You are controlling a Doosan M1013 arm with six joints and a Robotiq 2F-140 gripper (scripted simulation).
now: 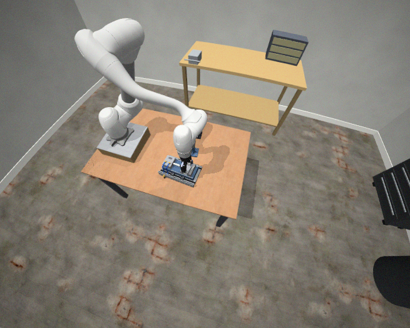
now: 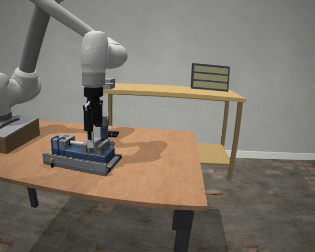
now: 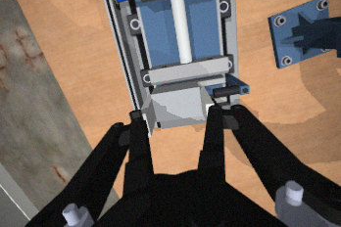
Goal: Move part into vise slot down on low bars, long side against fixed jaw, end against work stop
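The part lies 30 mm below my hand. From my hand the other things lie so: work stop 70 mm to the left, 30 mm below; moving jaw 40 mm below, 40 mm behind, 20 mm to the left; fixed jaw 40 mm below, 30 mm ahead, 20 mm to the left.
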